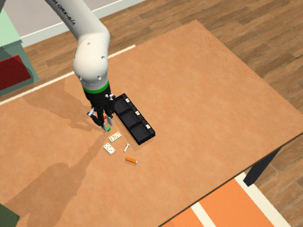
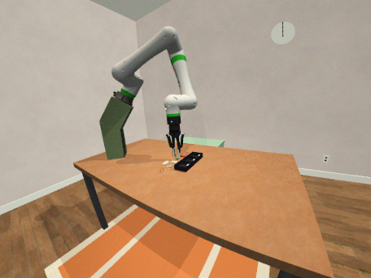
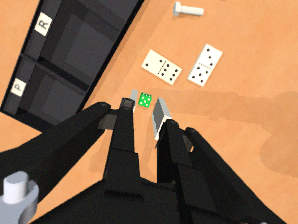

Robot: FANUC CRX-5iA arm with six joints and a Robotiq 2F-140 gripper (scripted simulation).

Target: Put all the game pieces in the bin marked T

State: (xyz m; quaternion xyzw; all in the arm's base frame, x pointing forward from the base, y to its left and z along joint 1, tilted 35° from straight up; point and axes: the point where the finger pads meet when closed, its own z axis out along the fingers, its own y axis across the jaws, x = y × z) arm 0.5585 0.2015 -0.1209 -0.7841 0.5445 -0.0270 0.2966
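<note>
The green die is 5 cm below my hand. The rest, counted from my hand: red cylinder 6 cm to the left, 5 cm below; black three-compartment bin 11 cm ahead, 4 cm below, 1 cm to the left; domino 5 cm to the right, 5 cm below, 1 cm ahead.
</note>
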